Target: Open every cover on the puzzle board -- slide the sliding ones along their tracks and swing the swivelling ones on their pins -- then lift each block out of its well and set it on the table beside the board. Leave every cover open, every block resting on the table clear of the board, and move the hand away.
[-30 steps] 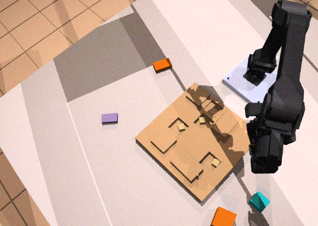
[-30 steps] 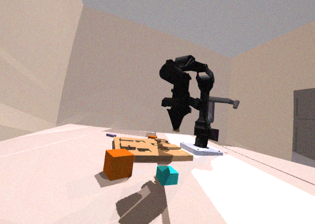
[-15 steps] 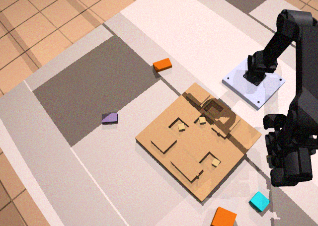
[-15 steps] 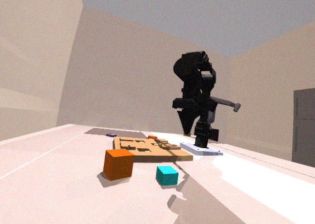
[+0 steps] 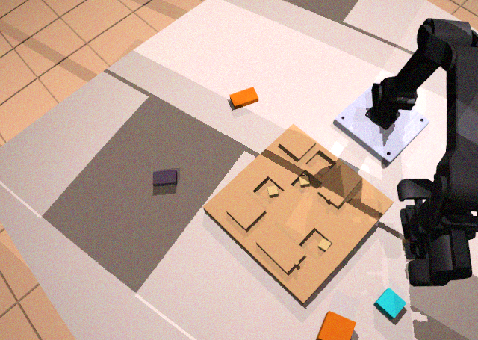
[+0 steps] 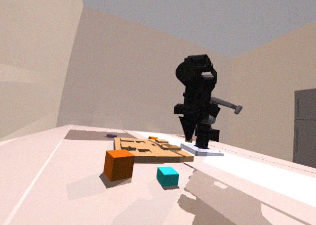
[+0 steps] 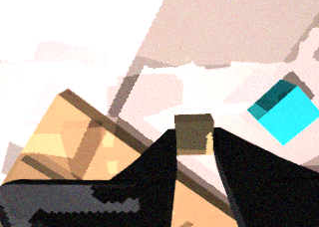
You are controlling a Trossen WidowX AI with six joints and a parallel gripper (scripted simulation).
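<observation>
The tan puzzle board is 5 cm ahead of my gripper tip, 24 cm to the right of it and 8 cm below it. From my gripper tip the other things lie so: orange cube: 20 cm ahead, 7 cm below; flat orange block: 8 cm behind, 52 cm to the right, 9 cm below; cyan block: 9 cm ahead, 5 cm to the left, 8 cm below.
</observation>
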